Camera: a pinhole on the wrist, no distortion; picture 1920 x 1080 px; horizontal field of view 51.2 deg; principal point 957.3 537.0 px. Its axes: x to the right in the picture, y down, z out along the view. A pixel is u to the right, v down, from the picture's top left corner.
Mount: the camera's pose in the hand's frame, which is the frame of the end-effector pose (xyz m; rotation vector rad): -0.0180 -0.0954 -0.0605 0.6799 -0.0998 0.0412
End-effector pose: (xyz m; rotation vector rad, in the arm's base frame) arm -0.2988 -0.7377 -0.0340 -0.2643 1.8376 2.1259
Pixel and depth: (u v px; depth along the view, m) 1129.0 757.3 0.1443
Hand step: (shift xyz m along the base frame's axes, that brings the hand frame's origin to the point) 0.0828 0.0806 -0.1451
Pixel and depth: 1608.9 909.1 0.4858
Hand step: 0.0551 0.4343 -0.2775
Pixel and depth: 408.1 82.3 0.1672
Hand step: 0.1535 0.0593 -0.1819
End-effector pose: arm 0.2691 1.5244 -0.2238 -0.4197 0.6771 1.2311
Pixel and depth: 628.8 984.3 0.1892
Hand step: 0.1881 -0.0327 0.1137
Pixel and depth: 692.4 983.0 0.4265
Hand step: 0.3353 0.0362 0.2963
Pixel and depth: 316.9 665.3 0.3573
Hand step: 0.3135 -0.0673 0.2501
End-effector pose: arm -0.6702 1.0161 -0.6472 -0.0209 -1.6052 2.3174
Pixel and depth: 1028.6 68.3 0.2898
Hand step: 0.0843 -0.0134 0.3428
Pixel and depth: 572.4 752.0 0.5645
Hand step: 0.1901 -0.2848 0.4883
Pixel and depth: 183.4 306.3 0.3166
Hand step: 0.2066 -0.0761 0.3233
